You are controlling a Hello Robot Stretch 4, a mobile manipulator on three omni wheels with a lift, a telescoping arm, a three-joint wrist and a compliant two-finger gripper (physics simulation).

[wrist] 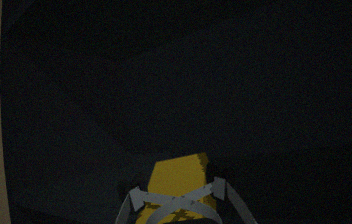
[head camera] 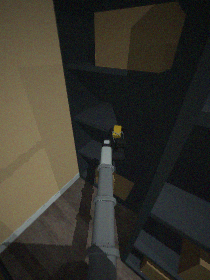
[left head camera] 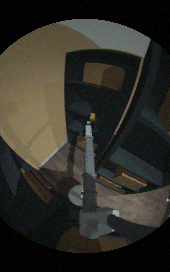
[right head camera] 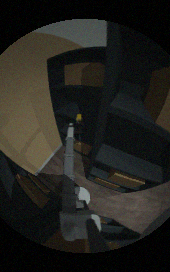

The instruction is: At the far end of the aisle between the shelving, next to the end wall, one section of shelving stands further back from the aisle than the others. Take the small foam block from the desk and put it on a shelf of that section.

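The small yellow foam block is held slightly tilted between the fingertips. My gripper is shut on it, at the end of the extended arm. The set-back shelving section stands beside the end wall. In the head view the block overlaps the right end of the lit part of a middle shelf. Whether it is above that shelf or in front of its edge cannot be told. The wrist view is very dark around the block. The desk does not show.
The tan end wall rises close on the left. A large brown box stands on the upper shelf. Nearer shelving projects on the right. Another box is low behind the arm.
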